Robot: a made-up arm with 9 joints.
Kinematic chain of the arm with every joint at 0, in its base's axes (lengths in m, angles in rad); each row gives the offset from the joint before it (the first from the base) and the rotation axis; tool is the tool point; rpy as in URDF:
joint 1: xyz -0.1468 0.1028 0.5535 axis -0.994 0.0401 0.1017
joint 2: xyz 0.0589 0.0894 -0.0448 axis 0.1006 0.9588 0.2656
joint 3: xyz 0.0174 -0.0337 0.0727 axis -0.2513 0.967 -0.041
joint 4: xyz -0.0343 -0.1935 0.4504 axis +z
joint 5: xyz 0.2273 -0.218 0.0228 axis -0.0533 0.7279 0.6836
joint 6: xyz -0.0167 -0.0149 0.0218 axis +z
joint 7: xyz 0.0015 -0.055 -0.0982 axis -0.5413 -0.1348 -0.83
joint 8: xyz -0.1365 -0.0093 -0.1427 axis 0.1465 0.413 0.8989
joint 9: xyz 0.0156 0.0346 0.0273 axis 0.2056 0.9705 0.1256
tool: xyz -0.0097 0.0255 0.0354 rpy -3.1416 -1.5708 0
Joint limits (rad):
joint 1: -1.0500..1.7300
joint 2: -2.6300..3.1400
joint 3: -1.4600..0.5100
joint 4: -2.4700..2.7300
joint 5: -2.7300..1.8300
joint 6: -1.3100..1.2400
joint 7: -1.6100..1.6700
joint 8: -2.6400..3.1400
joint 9: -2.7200..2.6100
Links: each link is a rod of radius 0.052 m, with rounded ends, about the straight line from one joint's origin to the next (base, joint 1, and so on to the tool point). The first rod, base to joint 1, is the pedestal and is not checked.
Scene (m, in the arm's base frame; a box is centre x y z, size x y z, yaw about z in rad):
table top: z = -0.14
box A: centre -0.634 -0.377 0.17 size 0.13 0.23 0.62 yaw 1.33
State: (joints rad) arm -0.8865 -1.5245 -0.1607 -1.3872 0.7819 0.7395 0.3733 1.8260 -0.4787
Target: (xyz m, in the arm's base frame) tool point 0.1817 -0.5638 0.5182
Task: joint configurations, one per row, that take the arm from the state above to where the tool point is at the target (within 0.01 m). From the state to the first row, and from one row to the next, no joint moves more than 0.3 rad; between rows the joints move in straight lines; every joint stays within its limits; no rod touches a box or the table.
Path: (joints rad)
1: -0.8095 -1.2637 -0.1307 -1.5529 0.6931 0.5452 0.2136 1.7365 -0.5363
2: -0.7326 -1.0028 -0.1007 -1.7186 0.6043 0.3509 0.0538 1.6470 -0.5940
3: -0.6556 -0.7420 -0.0707 -1.8844 0.5155 0.1566 -0.1059 1.5575 -0.6516
4: -0.5786 -0.4812 -0.0407 -2.0501 0.4267 -0.0377 -0.2656 1.4680 -0.7092
5: -0.5017 -0.2204 -0.0107 -2.2158 0.3379 -0.2320 -0.4254 1.3785 -0.7669
6: -0.5245 -0.1784 0.0637 -1.9234 0.4062 -0.0508 -0.3284 1.4585 -0.7237
7: -0.5474 -0.1365 0.1381 -1.6309 0.4745 0.1305 -0.2314 1.5386 -0.6805
8: -0.5703 -0.0945 0.2125 -1.3385 0.5428 0.3117 -0.1344 1.6187 -0.6373
9: -0.5931 -0.0526 0.2868 -1.0461 0.6111 0.4930 -0.0374 1.6987 -0.5941
10: -0.6160 -0.0106 0.3612 -0.7537 0.6794 0.6742 0.0596 1.7788 -0.5509
11: -0.6389 0.0313 0.4356 -0.4612 0.7477 0.8555 0.1565 1.8589 -0.5078
12: -0.6617 0.0732 0.5100 -0.1688 0.8161 1.0367 0.2535 1.9390 -0.4646

